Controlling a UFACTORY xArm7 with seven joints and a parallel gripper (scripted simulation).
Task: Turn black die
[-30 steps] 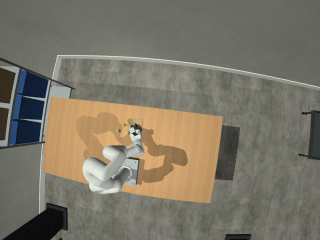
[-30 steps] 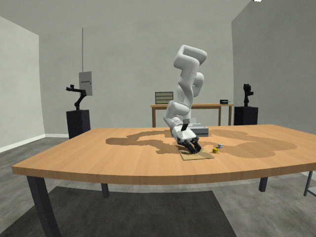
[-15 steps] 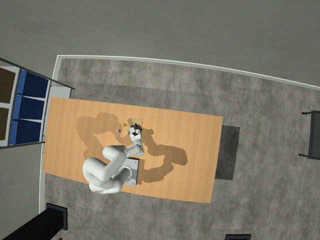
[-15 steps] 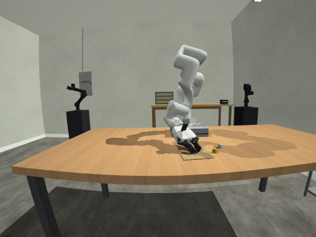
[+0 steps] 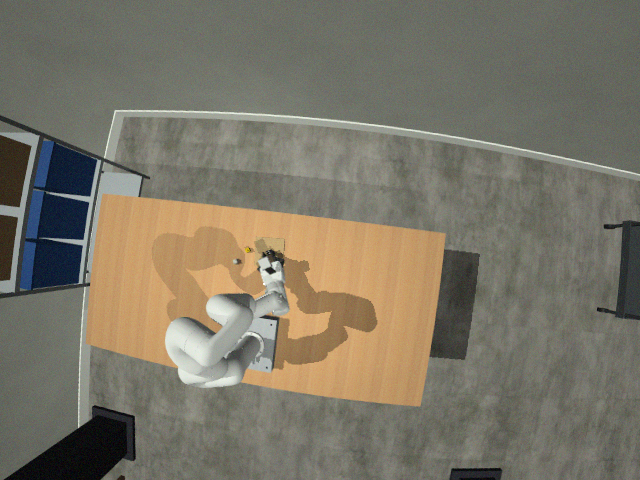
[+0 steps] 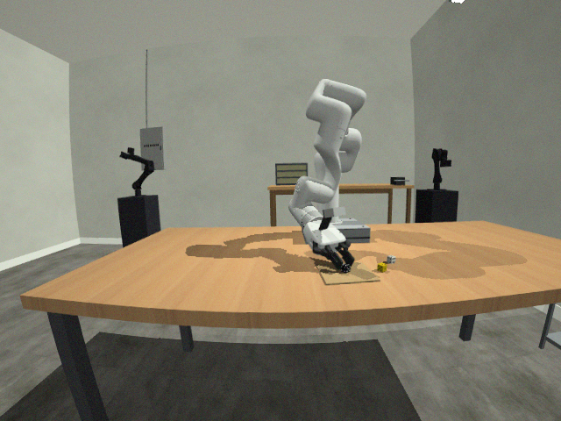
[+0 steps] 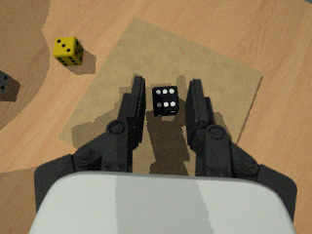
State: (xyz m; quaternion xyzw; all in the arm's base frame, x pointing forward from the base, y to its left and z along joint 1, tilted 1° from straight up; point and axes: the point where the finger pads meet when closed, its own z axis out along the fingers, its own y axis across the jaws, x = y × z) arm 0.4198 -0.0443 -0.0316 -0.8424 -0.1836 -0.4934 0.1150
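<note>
Now: the black die 10 mm ahead of my hand, 10 mm to the left of it and 20 mm below it. Round my hand: yellow die: 20 mm ahead, 110 mm to the left, 20 mm below; white die: 40 mm behind, 170 mm to the left, 20 mm below; tan mat: 10 mm ahead, 10 mm to the left, 30 mm below.
</note>
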